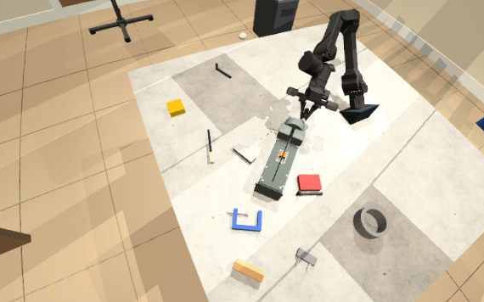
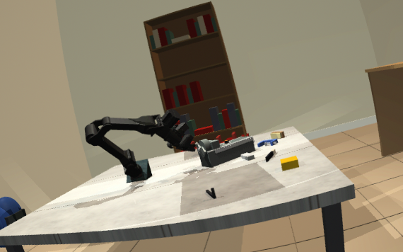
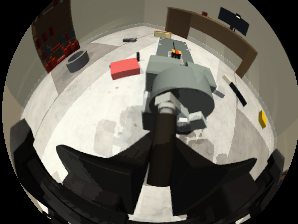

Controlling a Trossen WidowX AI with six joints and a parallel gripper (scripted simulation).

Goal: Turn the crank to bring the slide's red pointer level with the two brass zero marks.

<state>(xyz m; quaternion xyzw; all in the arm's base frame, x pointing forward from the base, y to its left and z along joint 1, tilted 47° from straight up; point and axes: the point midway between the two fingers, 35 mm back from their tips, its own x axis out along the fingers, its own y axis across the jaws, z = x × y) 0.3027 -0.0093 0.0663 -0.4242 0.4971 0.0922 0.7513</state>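
Right now my gripper tip is 20 mm below the crank handle, 10 mm to the left of it and 10 mm past it. Also, from my gripper tip: grey block: 230 mm ahead, 80 mm below, 30 mm to the right; red pointer: 150 mm ahead, 80 mm to the left; red block: 190 mm to the left, 100 mm ahead, 80 mm below.
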